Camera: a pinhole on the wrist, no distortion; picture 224 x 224 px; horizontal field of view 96.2 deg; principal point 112.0 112.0 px. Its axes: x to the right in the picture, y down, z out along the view. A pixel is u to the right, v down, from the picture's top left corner.
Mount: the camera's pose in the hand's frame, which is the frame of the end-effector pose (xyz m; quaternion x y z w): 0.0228 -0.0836 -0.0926 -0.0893 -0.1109 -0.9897 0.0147
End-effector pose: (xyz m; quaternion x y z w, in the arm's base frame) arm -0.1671 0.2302 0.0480 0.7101 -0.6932 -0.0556 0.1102
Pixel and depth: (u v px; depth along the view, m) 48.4 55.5 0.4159
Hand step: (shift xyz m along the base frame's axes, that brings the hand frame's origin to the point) -0.2696 -0.3614 -0.1208
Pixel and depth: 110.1 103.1 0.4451
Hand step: -0.1240 -0.1326 -0.2941
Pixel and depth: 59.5 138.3 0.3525
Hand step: 0.0459 -0.2858 -0.2273
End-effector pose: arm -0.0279 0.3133 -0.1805 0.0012 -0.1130 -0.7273 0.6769
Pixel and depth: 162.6 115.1 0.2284
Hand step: -0.0590 0.0762 0.1306
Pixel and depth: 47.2 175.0 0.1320
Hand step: -0.1489 -0.1177 0.0337
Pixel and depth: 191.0 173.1 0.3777
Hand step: -0.2645 0.2634 0.2968
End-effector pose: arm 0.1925 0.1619 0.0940 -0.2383 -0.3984 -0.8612 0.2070
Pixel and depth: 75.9 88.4 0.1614
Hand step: -0.0798 0.0227 0.0798
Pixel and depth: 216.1 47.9 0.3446
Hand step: 0.3976 0.1247 0.1040
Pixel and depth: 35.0 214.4 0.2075
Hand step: -0.2825 0.2041 0.0579
